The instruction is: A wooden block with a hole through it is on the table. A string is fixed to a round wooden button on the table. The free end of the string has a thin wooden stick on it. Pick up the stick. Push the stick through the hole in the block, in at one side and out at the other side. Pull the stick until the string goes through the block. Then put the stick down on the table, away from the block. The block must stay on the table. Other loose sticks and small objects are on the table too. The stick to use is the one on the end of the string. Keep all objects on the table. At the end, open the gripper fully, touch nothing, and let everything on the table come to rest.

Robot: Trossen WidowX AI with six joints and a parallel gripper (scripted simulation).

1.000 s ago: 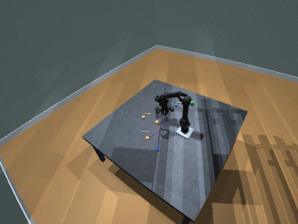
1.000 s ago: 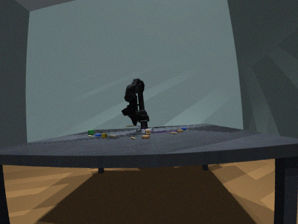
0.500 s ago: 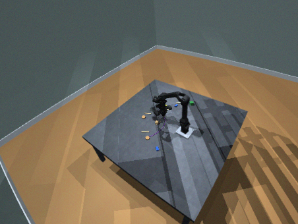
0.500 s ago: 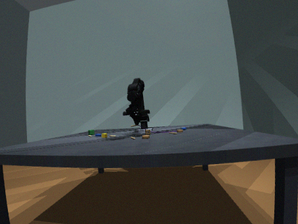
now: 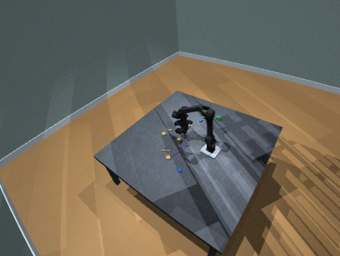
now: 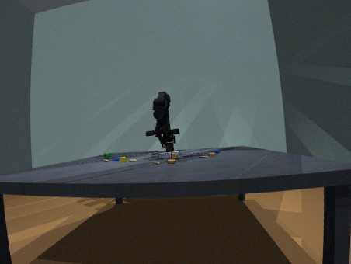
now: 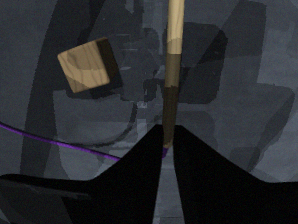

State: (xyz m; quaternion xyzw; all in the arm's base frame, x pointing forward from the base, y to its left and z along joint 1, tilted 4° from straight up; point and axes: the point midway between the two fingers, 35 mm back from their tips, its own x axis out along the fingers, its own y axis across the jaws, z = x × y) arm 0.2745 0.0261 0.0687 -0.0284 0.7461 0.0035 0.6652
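The thin wooden stick is 2 cm ahead of my gripper tip. The rest, counted from my gripper tip: yellow piece (20 cm to the right, 12 cm ahead, 5 cm below); wooden block (6 cm to the left, 5 cm below, 2 cm ahead); round wooden button (27 cm to the left, 6 cm below, 4 cm behind).
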